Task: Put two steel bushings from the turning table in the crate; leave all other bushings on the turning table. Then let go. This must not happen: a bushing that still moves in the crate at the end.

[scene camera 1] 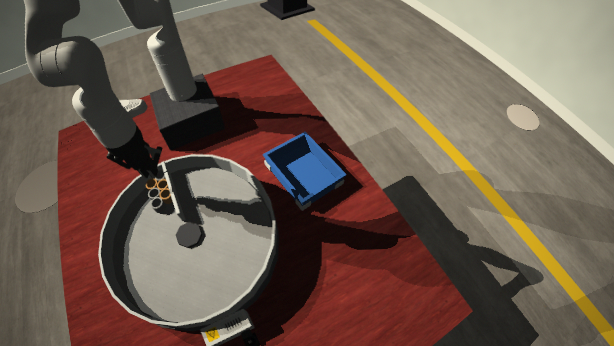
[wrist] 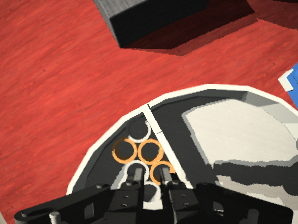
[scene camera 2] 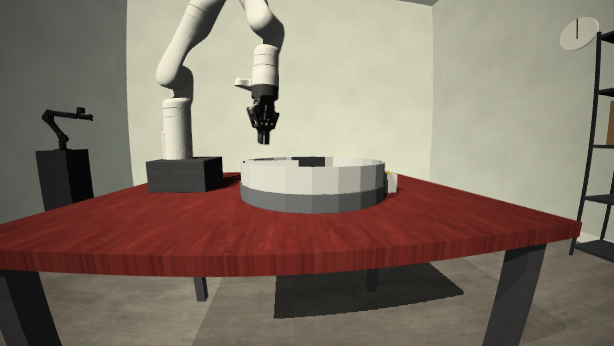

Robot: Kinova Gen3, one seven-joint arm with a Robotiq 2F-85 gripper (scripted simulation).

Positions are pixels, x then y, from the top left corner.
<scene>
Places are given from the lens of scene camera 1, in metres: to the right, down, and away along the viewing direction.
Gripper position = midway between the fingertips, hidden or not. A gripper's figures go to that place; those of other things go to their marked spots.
my gripper (scene camera 1: 151, 174): -0.37, 0.00, 0.63
blue crate (scene camera 1: 305, 169): 0.00, -0.01, 0.82
turning table (scene camera 1: 176, 271): -0.30, 0.22, 0.60
The marked spots on the blue crate and the turning table are 0.44 m apart.
</scene>
